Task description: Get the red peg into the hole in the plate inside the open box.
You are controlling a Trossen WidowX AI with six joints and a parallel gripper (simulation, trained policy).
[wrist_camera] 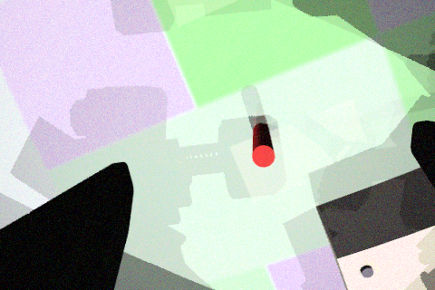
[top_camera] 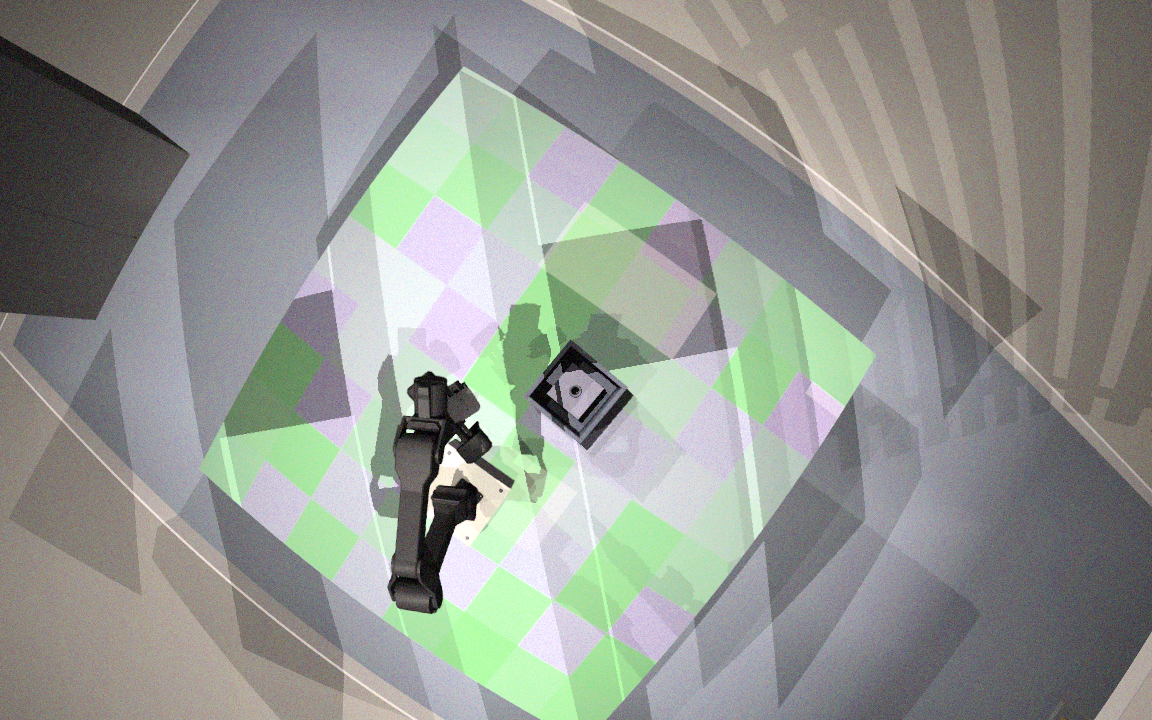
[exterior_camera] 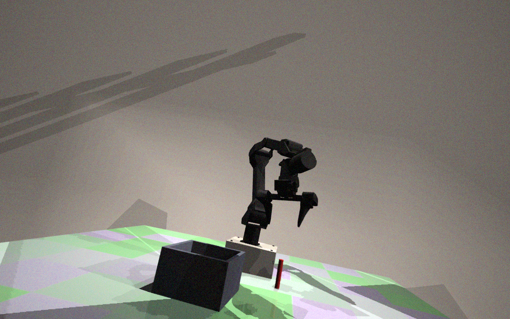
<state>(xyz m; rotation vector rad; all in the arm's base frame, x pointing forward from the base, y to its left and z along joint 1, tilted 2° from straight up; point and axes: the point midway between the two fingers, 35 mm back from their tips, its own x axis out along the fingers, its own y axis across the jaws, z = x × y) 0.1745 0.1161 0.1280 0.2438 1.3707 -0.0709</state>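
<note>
The red peg is 14 cm below my gripper tip, 3 cm behind it and 1 cm to the left of it. Also, from my gripper tip: grey plate (16 cm to the right, 16 cm ahead, 14 cm below); dark box (16 cm to the right, 16 cm ahead, 15 cm below).
</note>
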